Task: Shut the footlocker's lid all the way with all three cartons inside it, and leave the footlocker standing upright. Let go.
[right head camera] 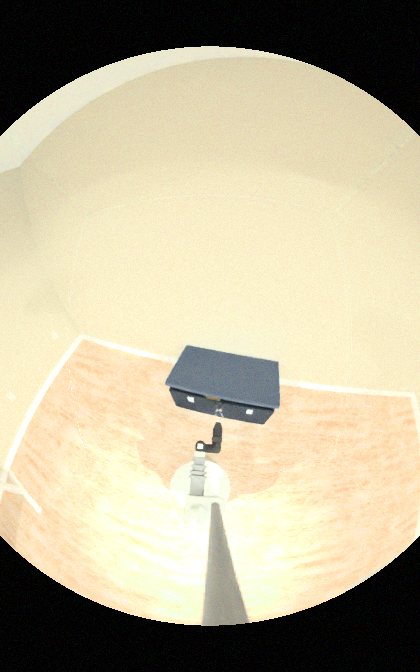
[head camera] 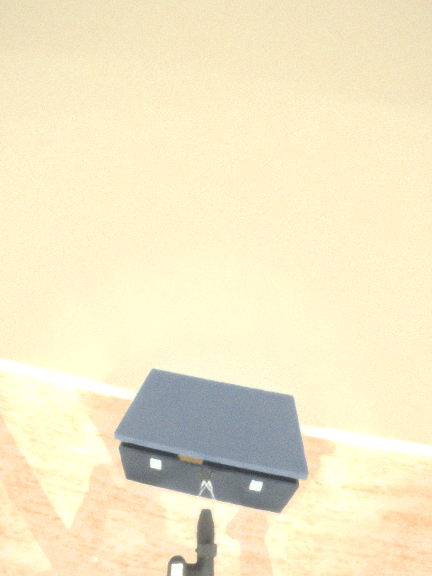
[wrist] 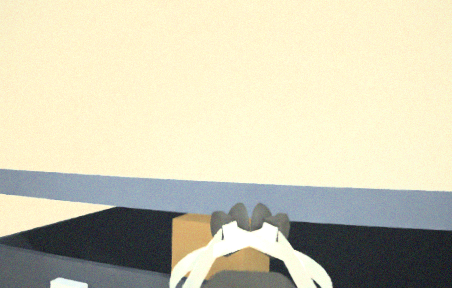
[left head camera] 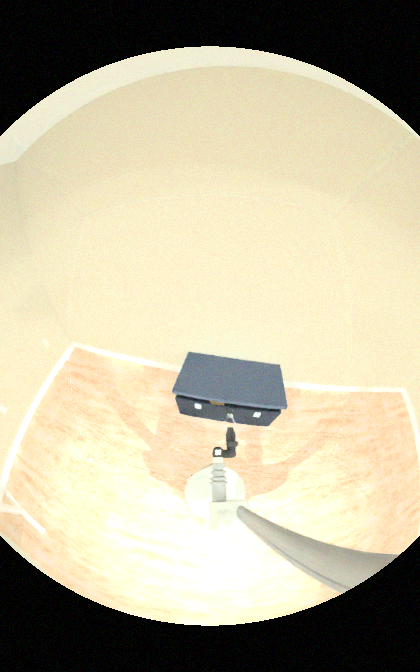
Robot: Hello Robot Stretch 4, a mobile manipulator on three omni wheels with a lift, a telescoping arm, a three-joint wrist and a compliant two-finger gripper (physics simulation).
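The footlocker (head camera: pixel 180 475) (left head camera: pixel 215 412) (right head camera: pixel 204 404) (wrist: pixel 100 272) stands upright on the floor, dark blue with two pale latches. Its blue-grey lid (head camera: pixel 215 420) (left head camera: pixel 230 380) (right head camera: pixel 225 375) (wrist: pixel 150 194) is lowered but ajar, with a dark gap along the front. A tan carton (head camera: pixel 190 458) (left head camera: pixel 217 402) (right head camera: pixel 213 398) (wrist: pixel 189 240) shows through the gap; the other two cartons are not visible. My gripper (head camera: pixel 207 475) (left head camera: pixel 230 415) (right head camera: pixel 219 410) (wrist: pixel 249 219) is shut, its fingertips close together and empty, at the front middle by the gap, overlapping the carton in the wrist view.
A beige wall (head camera: pixel 215 225) (left head camera: pixel 210 280) (right head camera: pixel 210 280) (wrist: pixel 225 90) rises behind the footlocker, with a white baseboard (head camera: pixel 60 376) (left head camera: pixel 120 358) (right head camera: pixel 125 349) along its foot. The wood floor lies around the footlocker and under my arm.
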